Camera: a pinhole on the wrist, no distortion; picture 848 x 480 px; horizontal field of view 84.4 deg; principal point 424.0 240.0 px. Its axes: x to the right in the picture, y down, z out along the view. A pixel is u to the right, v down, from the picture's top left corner.
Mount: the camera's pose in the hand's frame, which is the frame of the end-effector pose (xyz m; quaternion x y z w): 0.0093 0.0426 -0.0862 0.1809 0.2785 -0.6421 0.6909
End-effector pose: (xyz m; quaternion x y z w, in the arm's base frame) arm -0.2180 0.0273 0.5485 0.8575 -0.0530 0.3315 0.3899
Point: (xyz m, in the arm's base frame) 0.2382 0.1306 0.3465
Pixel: 512.2 369.8
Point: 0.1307 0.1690 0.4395
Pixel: 570.6 417.9
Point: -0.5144 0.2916 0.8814
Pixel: behind the camera
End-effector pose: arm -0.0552 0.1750 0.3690 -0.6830 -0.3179 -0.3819 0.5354
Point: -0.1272 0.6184 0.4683
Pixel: 334.0 214.1
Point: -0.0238 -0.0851 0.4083
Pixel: behind the camera
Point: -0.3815 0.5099 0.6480
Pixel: 604.1 225.0
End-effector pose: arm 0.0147 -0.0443 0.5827 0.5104 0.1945 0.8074 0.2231
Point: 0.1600 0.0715 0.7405
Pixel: 234.7 360.9
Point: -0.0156 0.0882 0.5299
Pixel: 762.3 278.3
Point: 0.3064 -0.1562 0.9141
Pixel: outside the picture
